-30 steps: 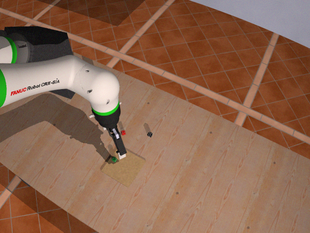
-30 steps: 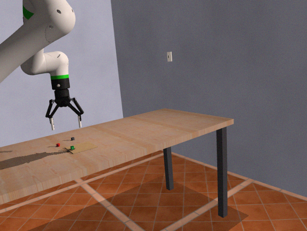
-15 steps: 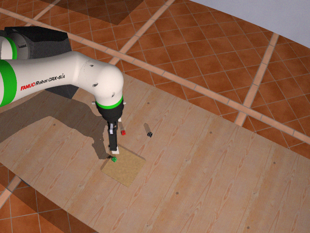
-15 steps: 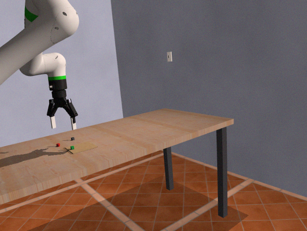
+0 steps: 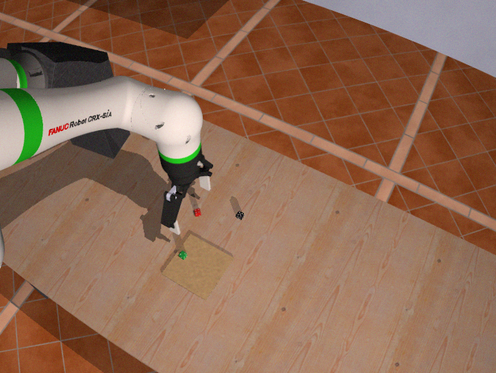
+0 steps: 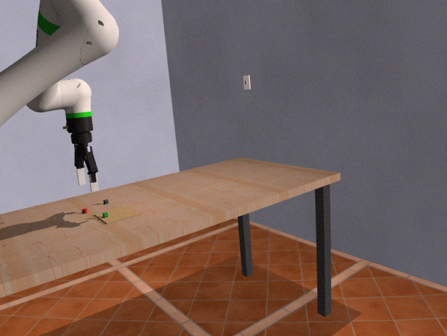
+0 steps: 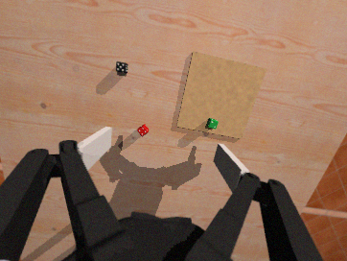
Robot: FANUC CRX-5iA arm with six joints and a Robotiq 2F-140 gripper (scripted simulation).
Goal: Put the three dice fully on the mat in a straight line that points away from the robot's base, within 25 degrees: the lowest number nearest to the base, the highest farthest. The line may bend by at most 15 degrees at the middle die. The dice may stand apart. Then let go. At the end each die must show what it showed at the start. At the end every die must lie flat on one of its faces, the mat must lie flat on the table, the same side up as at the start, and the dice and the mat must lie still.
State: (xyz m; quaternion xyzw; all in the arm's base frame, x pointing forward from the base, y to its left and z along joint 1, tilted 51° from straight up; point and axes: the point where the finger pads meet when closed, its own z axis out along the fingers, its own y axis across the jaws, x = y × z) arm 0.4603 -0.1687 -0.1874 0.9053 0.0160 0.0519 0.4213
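The red die lies 110 mm below my hand, 50 mm to the left of it and 20 mm behind it. Also, from my hand: green die: 110 mm below, 90 mm to the right, 20 mm ahead; then tan mat: 120 mm below, 90 mm to the right, 70 mm ahead; then black die: 110 mm below, 90 mm to the left, 90 mm ahead.
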